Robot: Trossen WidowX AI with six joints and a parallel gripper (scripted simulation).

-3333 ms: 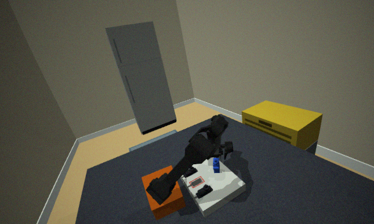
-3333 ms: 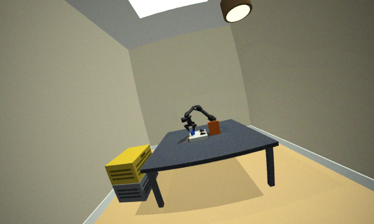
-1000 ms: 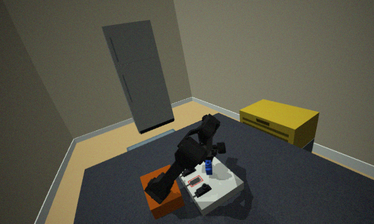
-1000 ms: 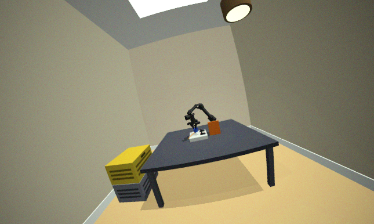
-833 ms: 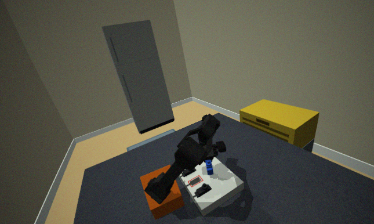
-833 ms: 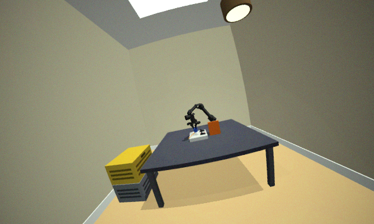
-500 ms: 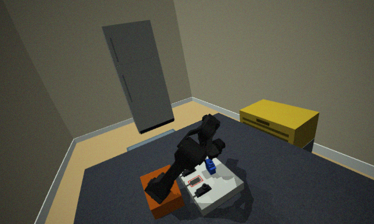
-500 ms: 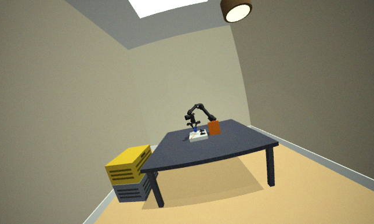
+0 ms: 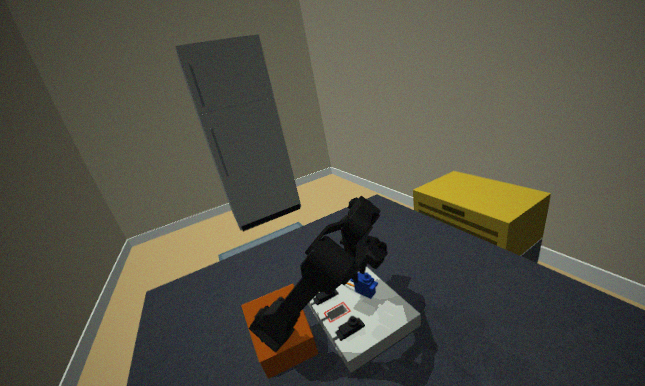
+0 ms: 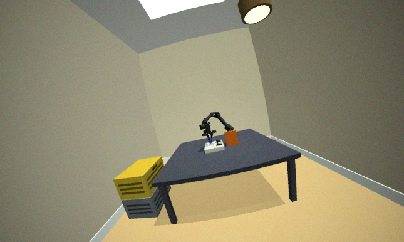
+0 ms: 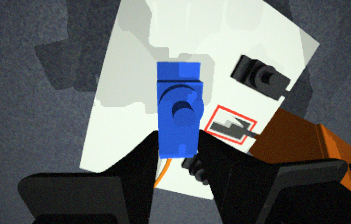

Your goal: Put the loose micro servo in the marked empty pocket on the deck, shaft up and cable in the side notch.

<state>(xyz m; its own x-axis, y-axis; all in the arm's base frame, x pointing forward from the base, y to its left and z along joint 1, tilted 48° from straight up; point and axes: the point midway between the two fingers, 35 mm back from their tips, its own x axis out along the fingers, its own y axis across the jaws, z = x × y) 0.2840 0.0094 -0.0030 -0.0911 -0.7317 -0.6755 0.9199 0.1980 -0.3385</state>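
Right now my gripper tip is 10 mm short of the white deck and 100 mm above it.
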